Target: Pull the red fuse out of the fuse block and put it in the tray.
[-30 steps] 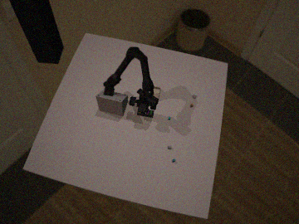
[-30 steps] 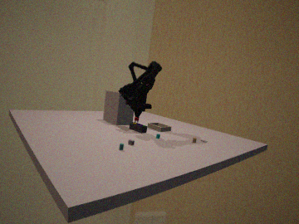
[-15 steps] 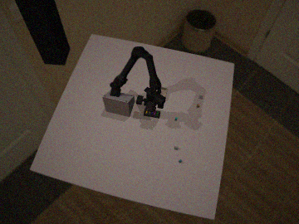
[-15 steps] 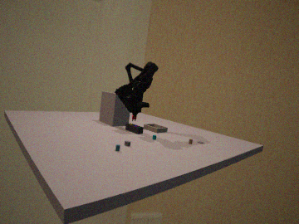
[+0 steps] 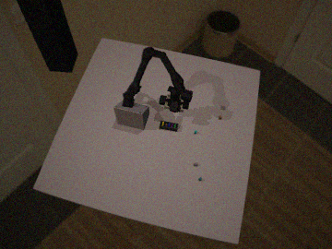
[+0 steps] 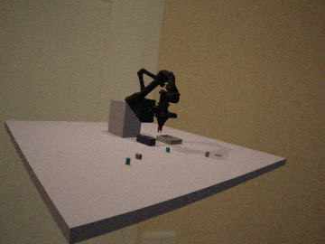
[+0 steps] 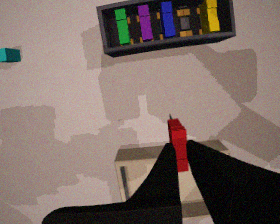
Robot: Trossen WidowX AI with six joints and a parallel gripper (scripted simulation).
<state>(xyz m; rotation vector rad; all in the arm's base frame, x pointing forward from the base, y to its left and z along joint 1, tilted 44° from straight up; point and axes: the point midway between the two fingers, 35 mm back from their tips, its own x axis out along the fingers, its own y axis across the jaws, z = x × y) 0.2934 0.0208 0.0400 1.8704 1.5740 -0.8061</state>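
Now: gripper tip 100 mm to the right of the shallow tray, 90 mm above it and 10 mm short of it. From my gripper tip the other things lie so: red fuse: 10 mm below.
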